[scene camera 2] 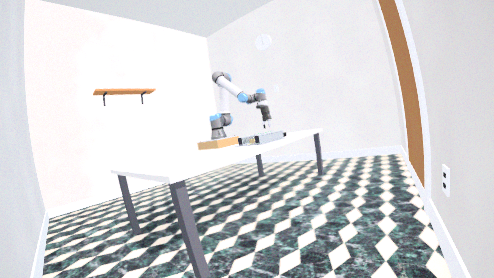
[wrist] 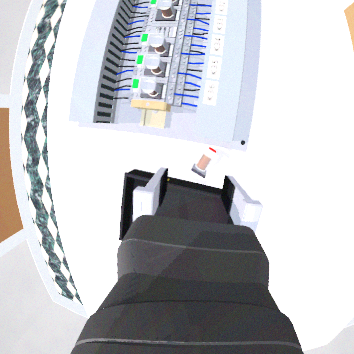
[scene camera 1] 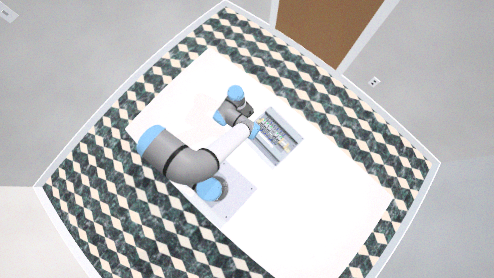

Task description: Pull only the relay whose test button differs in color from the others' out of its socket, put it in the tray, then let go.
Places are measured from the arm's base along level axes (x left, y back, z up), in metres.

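Pixels of known places: gripper, fingertip midpoint: [scene camera 2: 267, 127] [wrist: 194, 182]; arm's base, origin of the base link: [scene camera 2: 218, 138].
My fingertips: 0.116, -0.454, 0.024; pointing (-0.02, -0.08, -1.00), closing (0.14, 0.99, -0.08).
For each thing: its middle in the pictures, then the offset to it from my fingertips, as dx, dy, dz. "*": a spot on its surface instead.
- relay with the red test button, body centre: [wrist: 203, 161] -0.005, +0.007, -0.084
- black tray, surface spot: [wrist: 127, 205] * +0.060, -0.108, -0.081
- end relay, body centre: [wrist: 147, 87] -0.101, -0.055, -0.052
- yellowish end block, surface spot: [wrist: 153, 118] * -0.066, -0.062, -0.095
The relay with the red test button [wrist: 204, 161] lies on its side on the white table, between the socket panel and the black tray, outside the tray. My gripper [wrist: 194, 182] [scene camera 2: 267, 126] is open and empty, above the tray's area and close to that relay in the wrist view. The black tray [wrist: 127, 205] [scene camera 1: 248, 111] is partly hidden under the gripper. Several relays with green test buttons, such as the end relay [wrist: 151, 86], stand in their sockets. The fingers are hidden behind the arm in scene camera 1.
The grey socket panel [wrist: 235, 100] [scene camera 2: 272, 136] has raised side ducts, blue and black wires and white labels. A yellowish end block [wrist: 153, 118] ends the relay row. An orange-sided box [scene camera 2: 217, 144] [wrist: 349, 22] stands beside the panel, near the robot's base.
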